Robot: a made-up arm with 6 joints. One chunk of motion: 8 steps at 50 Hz.
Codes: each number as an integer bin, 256 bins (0 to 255) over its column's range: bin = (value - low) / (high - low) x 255, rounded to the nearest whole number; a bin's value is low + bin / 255 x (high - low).
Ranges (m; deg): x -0.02..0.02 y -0.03..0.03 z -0.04..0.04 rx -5..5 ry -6..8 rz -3..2
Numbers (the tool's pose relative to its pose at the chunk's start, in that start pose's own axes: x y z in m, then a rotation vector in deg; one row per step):
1: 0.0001 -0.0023 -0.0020 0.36 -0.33 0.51
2: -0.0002 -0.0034 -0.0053 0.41 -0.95 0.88
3: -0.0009 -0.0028 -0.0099 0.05 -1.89 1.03
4: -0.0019 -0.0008 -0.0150 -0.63 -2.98 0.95
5: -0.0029 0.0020 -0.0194 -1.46 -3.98 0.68
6: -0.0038 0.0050 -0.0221 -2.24 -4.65 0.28
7: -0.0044 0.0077 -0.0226 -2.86 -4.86 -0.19
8: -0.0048 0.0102 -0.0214 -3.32 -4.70 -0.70
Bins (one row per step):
1: 128 118 121 137 103 179
2: 126 113 111 138 92 198
3: 122 116 96 129 75 206
4: 115 124 80 111 55 201
5: 109 136 66 90 37 188
6: 103 149 57 70 25 167
7: 99 160 55 55 21 143
8: 97 171 59 43 24 117

